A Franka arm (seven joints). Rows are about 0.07 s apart.
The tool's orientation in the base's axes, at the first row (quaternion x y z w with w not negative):
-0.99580 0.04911 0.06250 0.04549
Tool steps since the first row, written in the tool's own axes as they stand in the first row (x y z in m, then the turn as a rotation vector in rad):
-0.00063 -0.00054 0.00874 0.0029 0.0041 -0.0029
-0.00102 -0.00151 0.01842 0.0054 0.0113 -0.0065
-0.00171 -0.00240 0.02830 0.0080 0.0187 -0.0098
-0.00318 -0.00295 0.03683 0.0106 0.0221 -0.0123
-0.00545 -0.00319 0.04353 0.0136 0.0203 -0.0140
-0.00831 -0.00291 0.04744 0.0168 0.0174 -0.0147
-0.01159 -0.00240 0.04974 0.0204 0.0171 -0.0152
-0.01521 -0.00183 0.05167 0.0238 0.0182 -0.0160
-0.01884 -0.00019 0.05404 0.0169 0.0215 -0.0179
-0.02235 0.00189 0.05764 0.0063 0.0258 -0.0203
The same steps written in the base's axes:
-0.00162 0.00144 -0.00851 0.0028 -0.0046 0.0021
-0.00306 0.00337 -0.01794 0.0049 -0.0123 0.0048
-0.00484 0.00527 -0.02754 0.0071 -0.0202 0.0071
-0.00725 0.00678 -0.03573 0.0097 -0.0241 0.0089
-0.01027 0.00787 -0.04204 0.0130 -0.0227 0.0104
-0.01360 0.00824 -0.04556 0.0166 -0.0202 0.0109
-0.01716 0.00826 -0.04745 0.0202 -0.0203 0.0109
-0.02103 0.00821 -0.04894 0.0235 -0.0218 0.0112
-0.02507 0.00715 -0.05095 0.0166 -0.0246 0.0137
-0.02918 0.00576 -0.05423 0.0060 -0.0281 0.0171

